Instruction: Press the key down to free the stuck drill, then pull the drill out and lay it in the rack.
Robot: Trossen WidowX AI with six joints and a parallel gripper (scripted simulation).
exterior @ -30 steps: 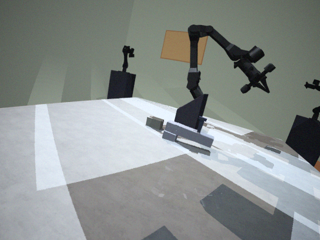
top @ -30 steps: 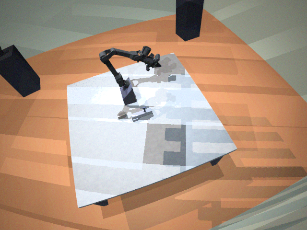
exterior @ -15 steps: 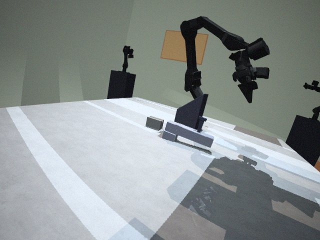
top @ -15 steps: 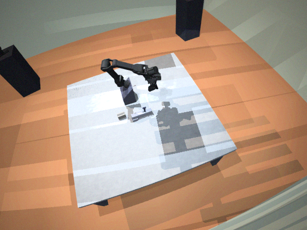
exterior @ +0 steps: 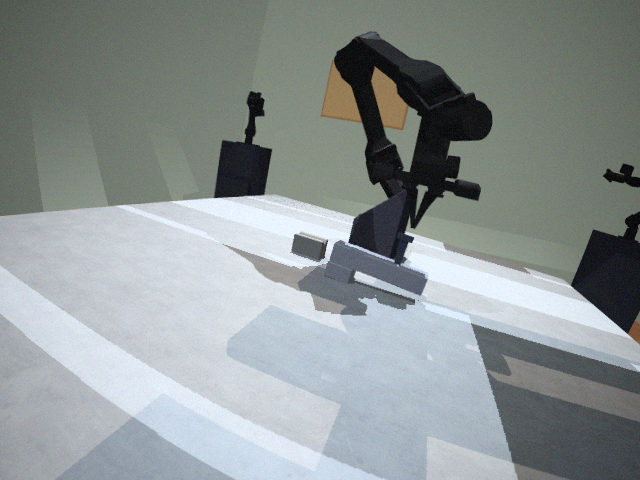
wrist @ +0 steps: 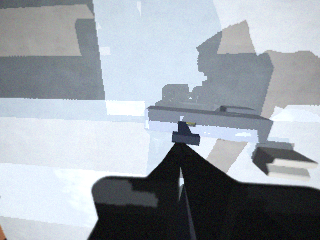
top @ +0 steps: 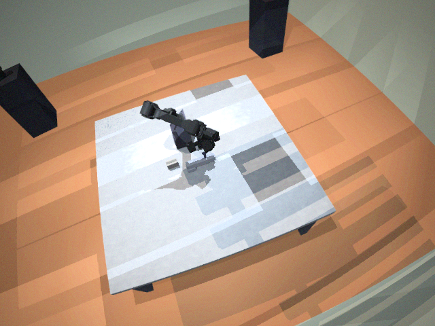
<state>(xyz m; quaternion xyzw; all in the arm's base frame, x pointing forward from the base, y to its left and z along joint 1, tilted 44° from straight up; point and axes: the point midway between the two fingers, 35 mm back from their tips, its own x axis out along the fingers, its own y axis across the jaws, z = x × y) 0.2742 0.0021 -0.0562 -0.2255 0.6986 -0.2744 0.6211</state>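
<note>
My gripper tip is 1 cm to the left of the dark key and 5 cm above it. Round my gripper tip: rack 9 cm behind, 21 cm to the right, 11 cm below; drill 1 cm behind, 7 cm to the right, 9 cm below.
</note>
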